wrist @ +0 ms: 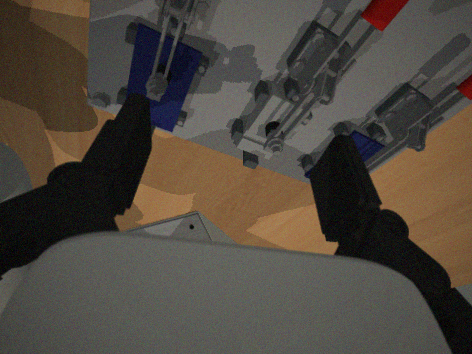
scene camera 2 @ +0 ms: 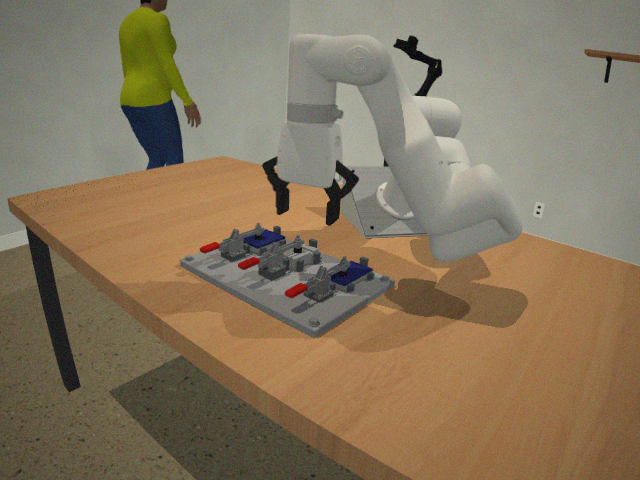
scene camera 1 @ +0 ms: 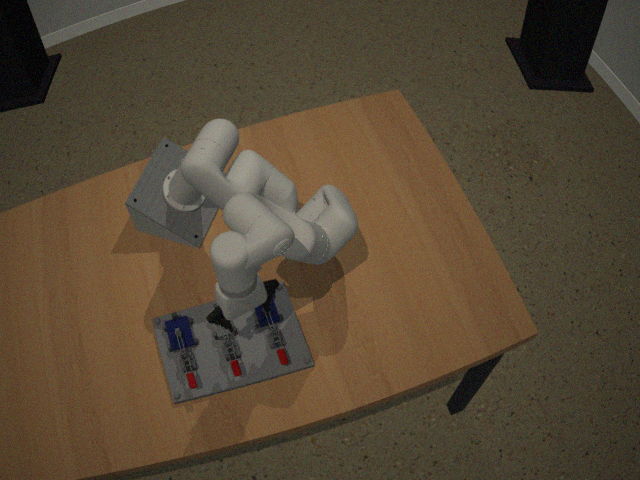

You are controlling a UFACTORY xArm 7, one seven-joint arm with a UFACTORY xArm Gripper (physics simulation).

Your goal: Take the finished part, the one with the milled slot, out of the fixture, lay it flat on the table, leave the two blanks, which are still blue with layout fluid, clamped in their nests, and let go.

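Pixels of known places: gripper, fingertip midpoint: (wrist: 240, 139) (scene camera 2: 306, 217) (scene camera 1: 246, 317); arm's base, origin of the base link: (scene camera 2: 399, 200) (scene camera 1: 183, 190).
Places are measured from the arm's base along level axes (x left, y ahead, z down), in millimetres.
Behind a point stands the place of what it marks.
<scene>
The finished part (scene camera 2: 308, 254) {z 25, x 124, y 372 mm} (wrist: 251, 144) {z 23, x 106, y 356 mm}, bare light grey, sits in the middle nest of the fixture plate (scene camera 1: 264, 361) {z 49, x 199, y 477 mm} (scene camera 2: 330, 316) {z 49, x 294, y 448 mm} (wrist: 260, 30) {z 49, x 169, y 432 mm}. A clamp arm with a black pad lies over it, and its slot is hard to make out. The gripper mostly hides it in scene camera 1. One blue blank (scene camera 1: 186, 327) {z 28, x 16, y 390 mm} (scene camera 2: 272, 237) {z 28, x 8, y 384 mm} (wrist: 367, 145) {z 28, x 11, y 434 mm} and another blue blank (scene camera 1: 260, 317) {z 33, x 197, y 369 mm} (scene camera 2: 357, 273) {z 33, x 222, y 333 mm} (wrist: 139, 62) {z 33, x 231, y 354 mm} sit in the outer nests under clamp arms. My gripper (scene camera 1: 250, 319) {z -72, x 176, y 418 mm} (scene camera 2: 307, 217) {z -72, x 176, y 418 mm} (wrist: 240, 139) {z -72, x 176, y 418 mm} is open and empty, pointing down above the middle nest.
Three red clamp handles (scene camera 1: 235, 367) {z 2, x 137, y 508 mm} (scene camera 2: 248, 263) {z 3, x 145, y 512 mm} point away from the arm's base block (scene camera 1: 155, 191) {z -35, x -73, y 20 mm} (scene camera 2: 372, 206) {z 9, x -16, y 80 mm}. Locating posts surround the nests. The fixture stands on the wooden table (scene camera 1: 392, 206) {z 64, x 551, y 59 mm} (scene camera 2: 465, 377) {z 64, x 506, y 373 mm}. A person (scene camera 2: 147, 62) stands beyond the table.
</scene>
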